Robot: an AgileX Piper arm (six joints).
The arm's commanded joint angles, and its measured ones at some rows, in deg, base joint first. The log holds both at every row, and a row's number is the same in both.
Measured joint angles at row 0:
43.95 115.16 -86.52 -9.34 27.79 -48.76
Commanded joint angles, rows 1 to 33:
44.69 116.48 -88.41 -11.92 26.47 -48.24
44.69 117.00 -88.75 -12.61 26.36 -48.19
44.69 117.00 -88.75 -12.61 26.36 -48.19
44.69 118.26 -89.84 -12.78 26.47 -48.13
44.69 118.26 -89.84 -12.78 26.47 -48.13
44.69 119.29 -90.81 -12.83 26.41 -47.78
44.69 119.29 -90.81 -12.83 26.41 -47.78
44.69 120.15 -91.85 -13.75 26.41 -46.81
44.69 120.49 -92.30 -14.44 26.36 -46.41
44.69 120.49 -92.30 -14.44 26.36 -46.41
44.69 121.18 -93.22 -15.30 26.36 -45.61
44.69 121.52 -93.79 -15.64 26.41 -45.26
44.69 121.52 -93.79 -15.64 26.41 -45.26
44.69 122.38 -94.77 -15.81 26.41 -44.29
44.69 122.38 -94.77 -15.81 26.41 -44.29
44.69 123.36 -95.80 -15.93 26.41 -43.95
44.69 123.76 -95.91 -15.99 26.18 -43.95
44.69 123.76 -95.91 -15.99 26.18 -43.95
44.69 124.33 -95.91 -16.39 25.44 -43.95
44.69 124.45 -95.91 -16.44 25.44 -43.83
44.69 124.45 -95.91 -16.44 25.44 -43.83
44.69 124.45 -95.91 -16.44 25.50 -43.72
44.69 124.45 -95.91 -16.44 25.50 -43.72
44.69 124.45 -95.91 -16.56 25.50 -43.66
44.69 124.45 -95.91 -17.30 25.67 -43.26
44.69 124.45 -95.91 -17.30 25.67 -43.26
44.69 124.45 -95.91 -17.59 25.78 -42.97
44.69 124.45 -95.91 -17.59 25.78 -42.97
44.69 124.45 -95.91 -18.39 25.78 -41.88
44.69 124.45 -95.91 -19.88 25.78 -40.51
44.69 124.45 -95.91 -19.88 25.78 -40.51
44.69 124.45 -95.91 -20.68 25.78 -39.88
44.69 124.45 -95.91 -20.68 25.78 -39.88
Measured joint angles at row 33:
44.58 124.39 -95.40 -18.56 25.78 -42.23
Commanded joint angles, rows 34 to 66:
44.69 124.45 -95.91 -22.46 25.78 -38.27
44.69 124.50 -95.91 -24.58 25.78 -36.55
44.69 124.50 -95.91 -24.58 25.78 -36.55
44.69 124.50 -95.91 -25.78 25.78 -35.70
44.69 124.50 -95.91 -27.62 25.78 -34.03
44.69 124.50 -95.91 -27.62 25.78 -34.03
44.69 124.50 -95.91 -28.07 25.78 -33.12
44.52 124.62 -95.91 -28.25 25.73 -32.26
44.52 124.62 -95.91 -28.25 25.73 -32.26
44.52 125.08 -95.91 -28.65 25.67 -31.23
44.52 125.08 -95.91 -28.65 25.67 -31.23
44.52 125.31 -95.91 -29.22 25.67 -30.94
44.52 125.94 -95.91 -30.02 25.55 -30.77
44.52 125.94 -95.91 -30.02 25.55 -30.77
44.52 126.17 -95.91 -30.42 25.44 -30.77
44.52 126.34 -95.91 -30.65 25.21 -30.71
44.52 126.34 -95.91 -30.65 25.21 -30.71
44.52 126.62 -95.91 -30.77 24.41 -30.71
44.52 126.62 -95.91 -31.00 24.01 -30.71
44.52 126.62 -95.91 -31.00 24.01 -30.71
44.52 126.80 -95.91 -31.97 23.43 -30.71
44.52 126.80 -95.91 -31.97 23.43 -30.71
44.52 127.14 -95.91 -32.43 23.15 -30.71
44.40 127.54 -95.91 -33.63 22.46 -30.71
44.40 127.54 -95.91 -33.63 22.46 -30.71
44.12 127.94 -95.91 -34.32 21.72 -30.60
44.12 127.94 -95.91 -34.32 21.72 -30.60
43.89 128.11 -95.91 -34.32 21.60 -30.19
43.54 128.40 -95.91 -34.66 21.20 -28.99
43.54 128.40 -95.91 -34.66 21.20 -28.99
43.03 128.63 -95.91 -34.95 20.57 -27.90
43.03 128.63 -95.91 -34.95 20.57 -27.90
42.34 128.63 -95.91 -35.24 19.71 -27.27
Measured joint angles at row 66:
43.43 128.57 -95.45 -34.21 21.37 -28.88
